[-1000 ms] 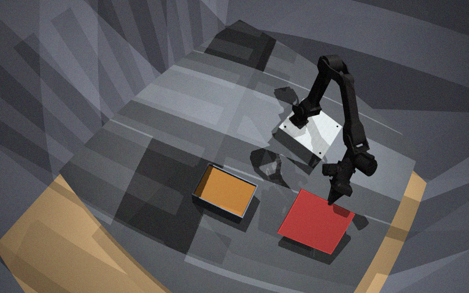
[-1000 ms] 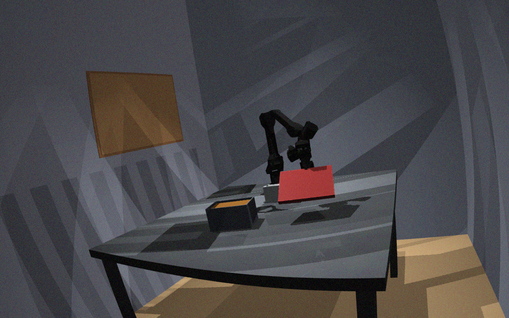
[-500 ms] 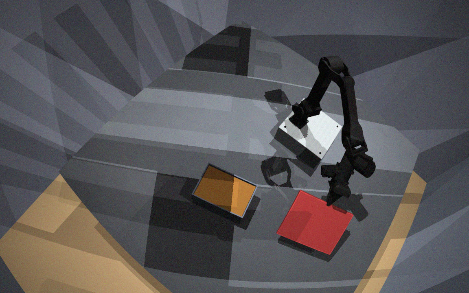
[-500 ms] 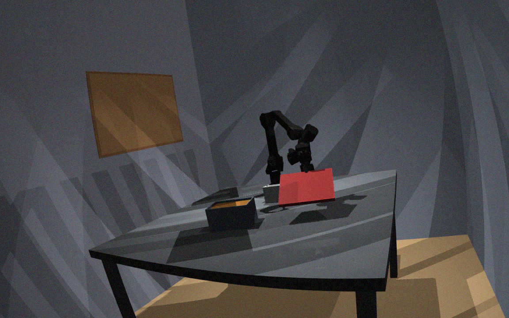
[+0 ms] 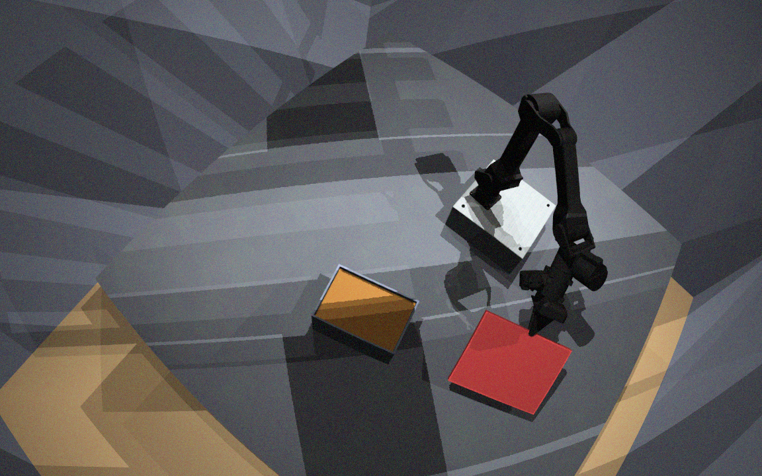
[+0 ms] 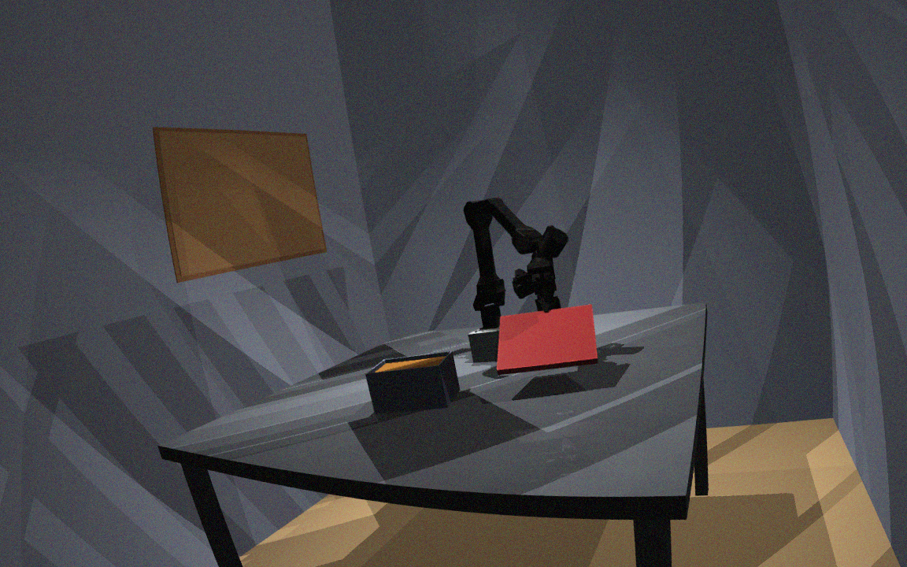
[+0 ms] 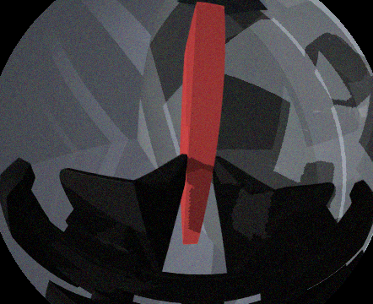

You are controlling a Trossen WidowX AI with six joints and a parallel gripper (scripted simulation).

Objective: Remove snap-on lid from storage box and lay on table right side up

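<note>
Right now my gripper tip is 6 cm short of the red lid, 4 cm above it and 2 cm to the right of it. Also, from my gripper tip: storage box: 29 cm to the right, 20 cm ahead, 11 cm below.
</note>
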